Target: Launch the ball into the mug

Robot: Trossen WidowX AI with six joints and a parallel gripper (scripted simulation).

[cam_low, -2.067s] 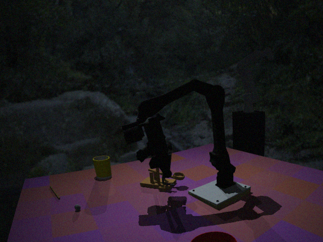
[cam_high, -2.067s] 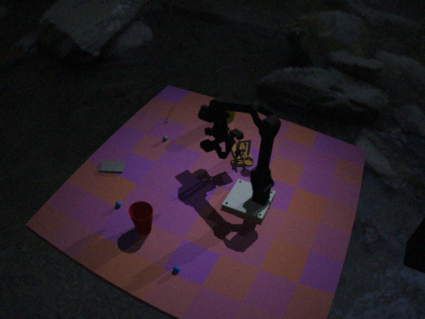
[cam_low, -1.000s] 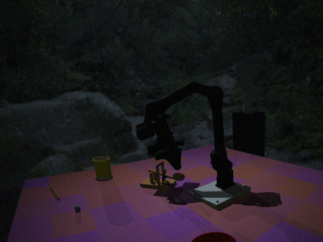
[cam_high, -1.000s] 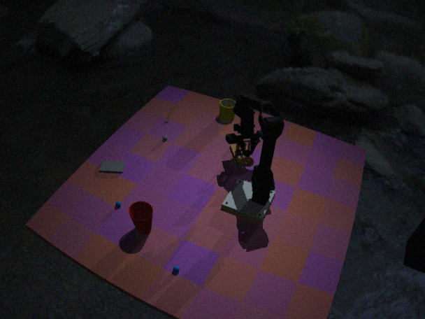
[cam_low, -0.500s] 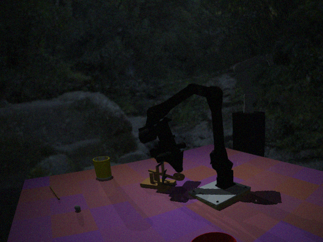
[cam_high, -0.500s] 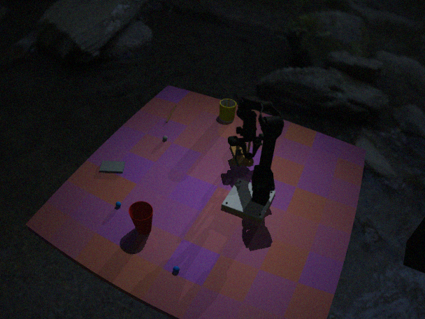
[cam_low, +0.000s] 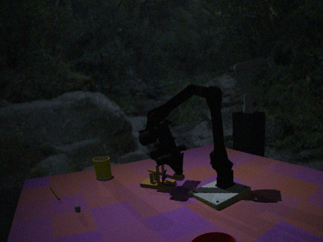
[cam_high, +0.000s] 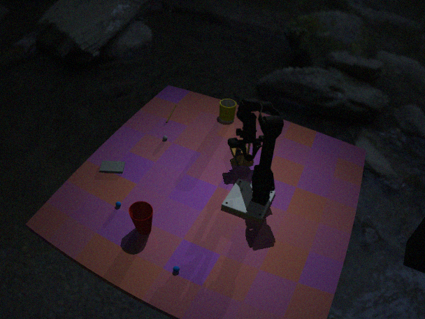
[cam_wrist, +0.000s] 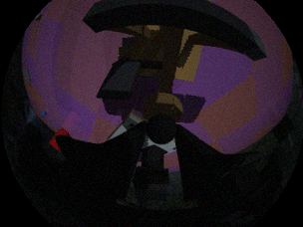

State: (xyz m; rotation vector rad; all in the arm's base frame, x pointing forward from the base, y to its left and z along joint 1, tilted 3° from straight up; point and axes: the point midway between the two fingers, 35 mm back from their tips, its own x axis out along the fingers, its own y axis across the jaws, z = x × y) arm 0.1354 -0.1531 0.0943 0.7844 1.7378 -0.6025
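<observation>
Now: the black ball 1 cm above my gripper tip. From my gripper tip the other things lie so: grey ball (45 cm ahead, 6 cm below, 2 cm to the left); wooden catapult (5 cm ahead, 4 cm to the right, 2 cm below); yellow mug (32 cm to the right, 27 cm ahead, 4 cm below).
</observation>
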